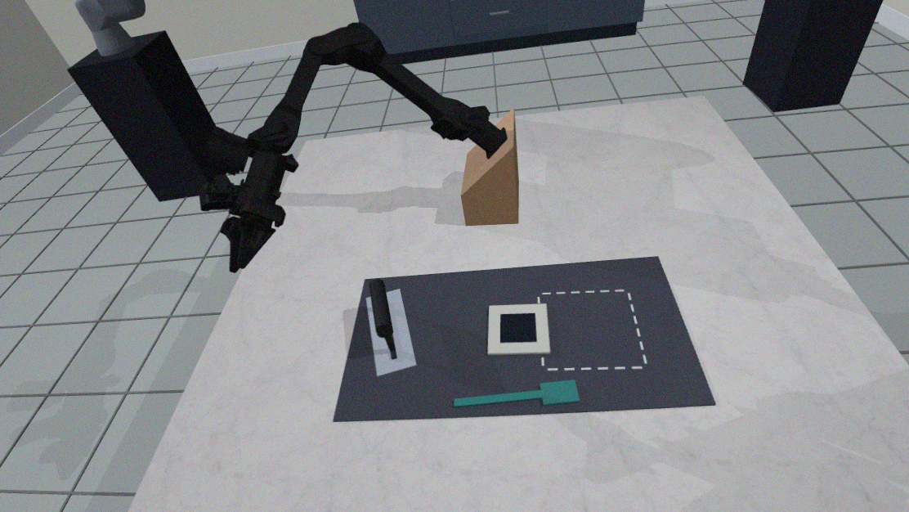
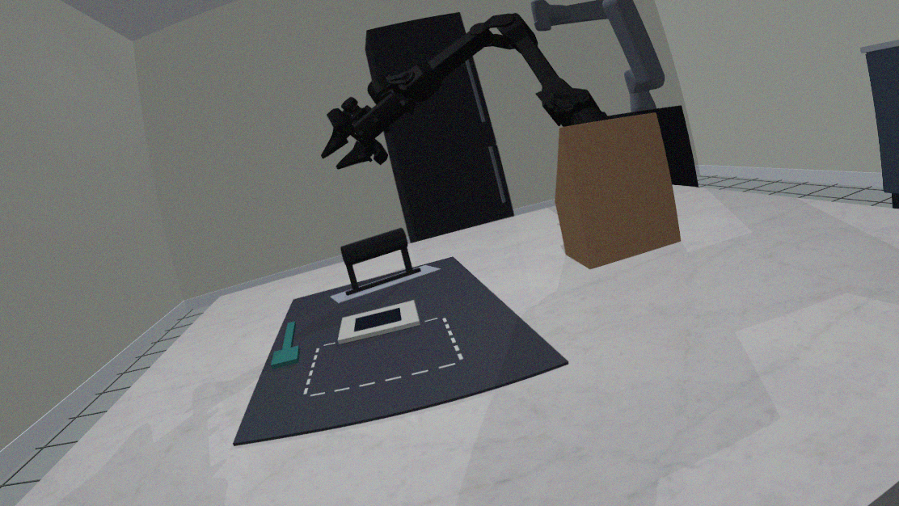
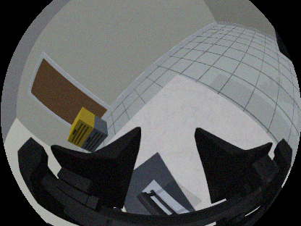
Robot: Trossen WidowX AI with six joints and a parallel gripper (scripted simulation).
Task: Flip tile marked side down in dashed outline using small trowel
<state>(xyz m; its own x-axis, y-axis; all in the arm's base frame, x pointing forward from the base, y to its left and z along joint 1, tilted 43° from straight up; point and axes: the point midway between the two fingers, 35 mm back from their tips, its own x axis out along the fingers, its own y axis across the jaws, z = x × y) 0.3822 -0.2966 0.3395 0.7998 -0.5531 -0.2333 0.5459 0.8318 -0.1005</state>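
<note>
My gripper tip is now 20 mm past the trowel, 200 mm to the right of it and 210 mm above it. Round my gripper tip: dark mat: 430 mm to the left, 270 mm below; then tile: 10 mm behind, 450 mm to the left, 250 mm below; then teal flat tool: 140 mm ahead, 450 mm to the left, 250 mm below.
</note>
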